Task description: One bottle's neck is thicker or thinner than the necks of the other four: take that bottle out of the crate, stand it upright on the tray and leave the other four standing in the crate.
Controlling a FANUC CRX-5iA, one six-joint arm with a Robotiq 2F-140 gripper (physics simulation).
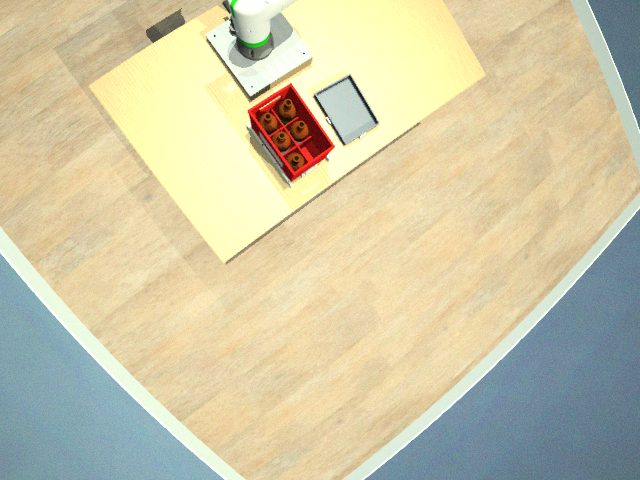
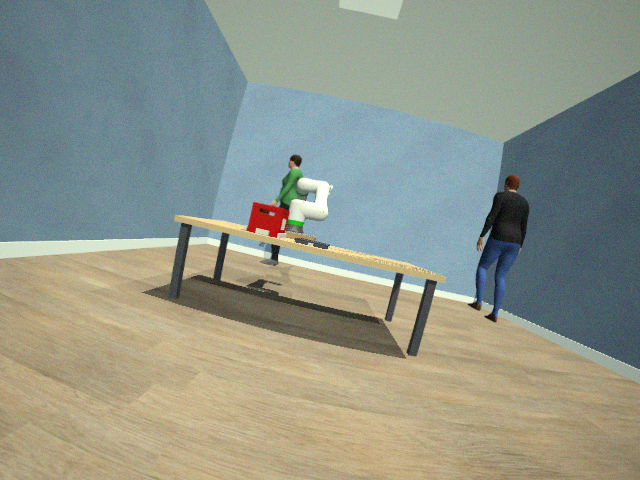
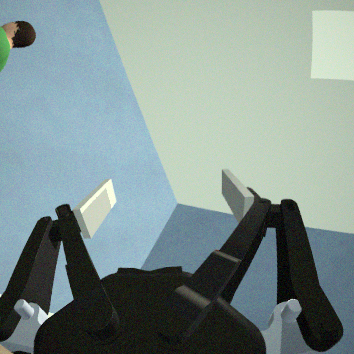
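Seen in the pictures: gripper, fingertip midpoint: (image 2: 330, 189) (image 3: 165, 185); arm's base, link origin: (image 1: 255, 43) (image 2: 293, 232).
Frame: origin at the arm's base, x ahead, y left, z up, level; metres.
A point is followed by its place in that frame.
Observation:
The red crate (image 1: 309, 118) {x 0.396, y -0.026, z 0.100 m} (image 2: 266, 223) {x 0.539, y -0.098, z 0.028 m} stands on the table beside the robot's base. Five brown bottles stand upright in it: two at the end near the base (image 1: 287, 109) {x 0.325, y -0.075, z 0.095 m} (image 1: 268, 122) {x 0.329, y -0.163, z 0.099 m}, two in the middle row (image 1: 299, 130) {x 0.413, y -0.083, z 0.095 m} (image 1: 281, 140) {x 0.410, y -0.163, z 0.106 m} and one at the far end (image 1: 295, 161) {x 0.503, y -0.167, z 0.122 m}. The far-end compartment on the tray side is empty. The necks are too small to compare. The grey tray (image 1: 347, 109) {x 0.417, y 0.191, z -0.035 m} (image 2: 311, 242) {x 0.543, y 0.183, z -0.021 m} lies beside the crate with nothing on it. My gripper (image 3: 165, 185) {x -0.916, y 0.158, z 0.512 m} is open and empty, pointing at wall and ceiling, away from the crate.
The white arm (image 1: 253, 23) {x 0.053, y -0.032, z 0.189 m} (image 2: 310, 209) {x 0.048, y 0.090, z 0.196 m} rises from a grey base plate (image 1: 279, 68) {x 0.140, y 0.021, z 0.006 m} on the wooden table (image 1: 170, 124) {x 0.078, y -0.466, z -0.040 m} (image 2: 361, 259) {x 0.637, y 0.474, z -0.047 m}. A person in green (image 2: 290, 187) (image 3: 4, 47) stands behind the table. A person in black (image 2: 506, 217) stands to the right, apart from it.

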